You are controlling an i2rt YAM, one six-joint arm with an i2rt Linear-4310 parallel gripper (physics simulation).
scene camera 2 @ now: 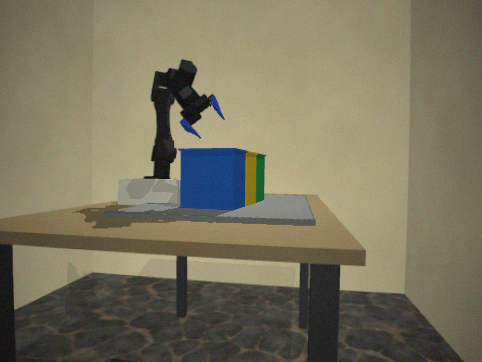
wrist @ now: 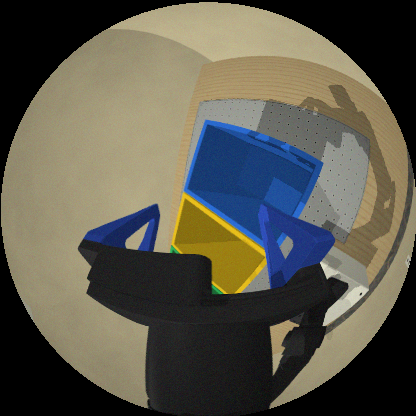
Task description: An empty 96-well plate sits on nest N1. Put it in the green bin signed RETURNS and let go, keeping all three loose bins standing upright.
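Frame: origin at the arm's base, x down, y right, z back, level; metres.
Seen in the pictures: gripper, fingertip midpoint: (scene camera 2: 212, 128) (wrist: 208, 209); arm's base, link origin: (scene camera 2: 161, 181) (wrist: 316, 305).
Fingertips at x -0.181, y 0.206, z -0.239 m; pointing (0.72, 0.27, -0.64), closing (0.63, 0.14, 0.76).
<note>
Offsets run from my fingertips to a thing's top centre. Level surfaces: height alone.
My gripper (scene camera 2: 212, 128) (wrist: 208, 209) is open, its two blue fingers wide apart and nothing between them. It is tilted and hangs above the bins. The green bin @(dx +0.070, dy -0.233, dz -0.067 m) (scene camera 2: 260, 177) (wrist: 217, 289) stands upright at the far end of the row; in the wrist view my gripper body hides most of it, and its inside does not show. The yellow bin @(dx +0.070, dy -0.103, dz -0.040 m) (scene camera 2: 251, 180) (wrist: 220, 252) stands upright in the middle, and the blue bin @(dx +0.070, dy +0.027, dz -0.012 m) (scene camera 2: 210, 180) (wrist: 235, 165) stands upright at the near end. The 96-well plate, nest N1 and the RETURNS sign do not show in either view.
The bins stand on a grey perforated board @(dx +0.250 m) (scene camera 2: 285, 210) (wrist: 345, 165) on the wooden table @(dx +0.263 m) (scene camera 2: 240, 242) (wrist: 280, 75). My arm (scene camera 2: 162, 120) rises from a white base block (scene camera 2: 125, 192) beside the bins. The arm's shadow falls across the board and table.
</note>
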